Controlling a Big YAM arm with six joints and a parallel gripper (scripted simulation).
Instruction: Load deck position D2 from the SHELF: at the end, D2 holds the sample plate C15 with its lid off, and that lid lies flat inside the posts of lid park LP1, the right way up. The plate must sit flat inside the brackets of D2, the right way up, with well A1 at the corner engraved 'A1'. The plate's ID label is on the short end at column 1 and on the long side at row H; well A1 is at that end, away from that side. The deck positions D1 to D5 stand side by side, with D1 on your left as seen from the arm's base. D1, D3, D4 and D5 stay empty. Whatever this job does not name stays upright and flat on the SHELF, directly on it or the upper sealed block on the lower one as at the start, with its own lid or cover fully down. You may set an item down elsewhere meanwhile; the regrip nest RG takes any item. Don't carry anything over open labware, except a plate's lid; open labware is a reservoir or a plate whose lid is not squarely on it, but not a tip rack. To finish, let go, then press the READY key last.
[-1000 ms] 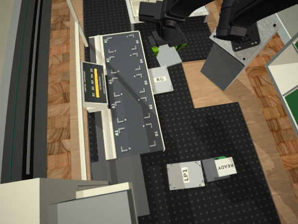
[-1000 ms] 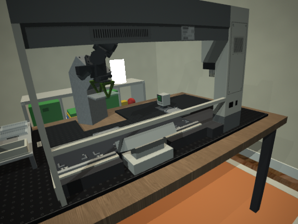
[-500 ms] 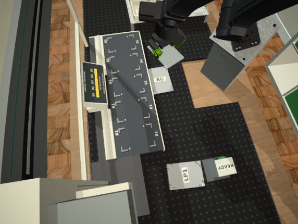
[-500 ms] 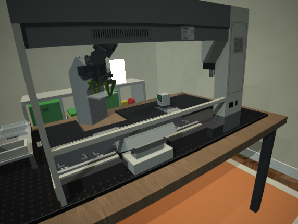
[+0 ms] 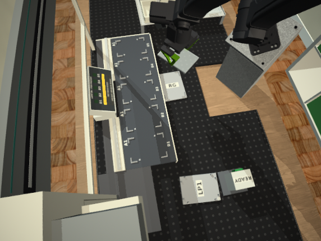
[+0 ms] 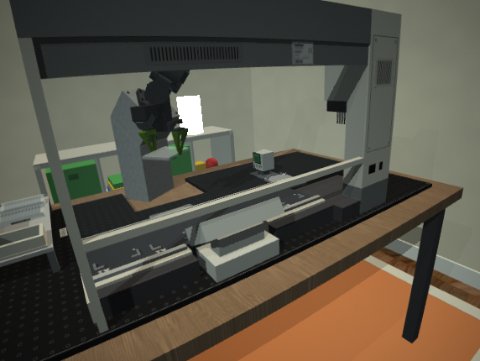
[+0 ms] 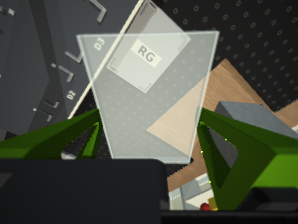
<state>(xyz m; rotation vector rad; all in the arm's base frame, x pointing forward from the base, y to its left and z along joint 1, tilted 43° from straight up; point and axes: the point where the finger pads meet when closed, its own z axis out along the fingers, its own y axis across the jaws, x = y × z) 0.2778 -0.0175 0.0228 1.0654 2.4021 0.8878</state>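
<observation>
The clear plate lid is right at my hand. Round my hand: cream reservoir 40 cm to the right, 14 cm below, 12 cm ahead; regrip nest RG 21 cm below, 1 cm ahead; shelf label 34 cm to the right, 21 cm below, 6 cm behind.
</observation>
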